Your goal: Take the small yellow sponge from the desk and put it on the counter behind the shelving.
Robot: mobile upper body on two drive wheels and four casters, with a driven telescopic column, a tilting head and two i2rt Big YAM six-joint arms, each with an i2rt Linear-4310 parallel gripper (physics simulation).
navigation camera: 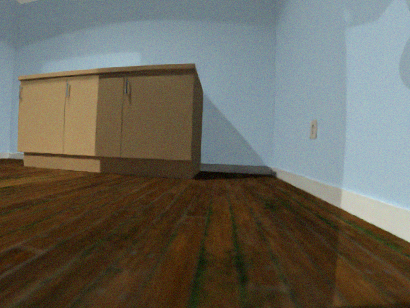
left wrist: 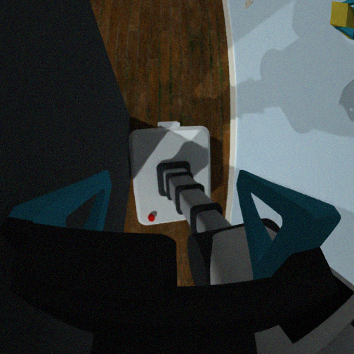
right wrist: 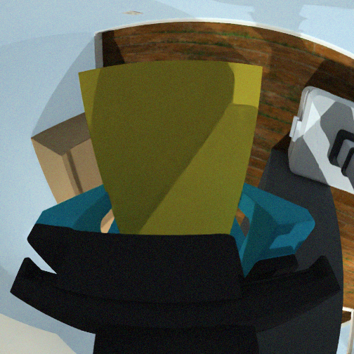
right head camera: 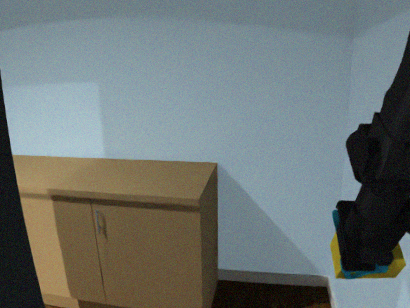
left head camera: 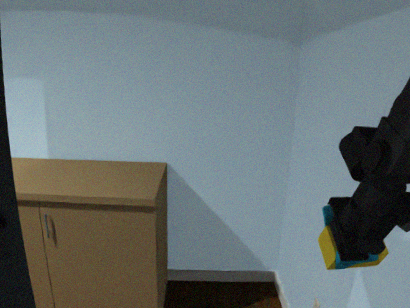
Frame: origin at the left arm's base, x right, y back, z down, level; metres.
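Seen in the pictures: right gripper, fingertip midpoint: (right head camera: pixel 346 260) (left head camera: pixel 333 252).
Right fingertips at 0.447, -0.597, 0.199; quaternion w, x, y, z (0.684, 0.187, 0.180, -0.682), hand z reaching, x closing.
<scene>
Offsets run from my right fingertips to a thing's top centre, as dx, dy, dz. "spot": to the spot under its first point. Level surfaces: height alone.
The yellow sponge @(+0.027, +0.011, -0.054) (left head camera: pixel 328 248) (right head camera: pixel 395 260) (left wrist: pixel 342 14) (right wrist: pixel 170 145) is held in my right gripper (right wrist: pixel 174 177), which is shut on it, in the air at the right of both head views. Its blue-green fingers press the sponge from both sides in the right wrist view. My left gripper (left wrist: pixel 173 177) is open, its two fingers wide apart with nothing between them. The wooden counter (left head camera: pixel 90 180) (right head camera: pixel 115 177) (right wrist: pixel 62 142) (navigation camera: pixel 145 117) stands ahead at the left, well apart from the sponge. Its left part is hidden by a dark upright in both head views.
The dark upright panel @(spot: -0.478, +0.129, -0.123) (left head camera: pixel 15 225) (right head camera: pixel 17 225) (left wrist: pixel 55 90) is close at the left of the head views. A pale blue wall with an outlet (navigation camera: pixel 313 129) runs along the right. My white wheeled base (left wrist: pixel 150 150) (right wrist: pixel 315 120) stands between panel and wall on the wooden floor @(dz +1.218) (navigation camera: pixel 200 240).
</scene>
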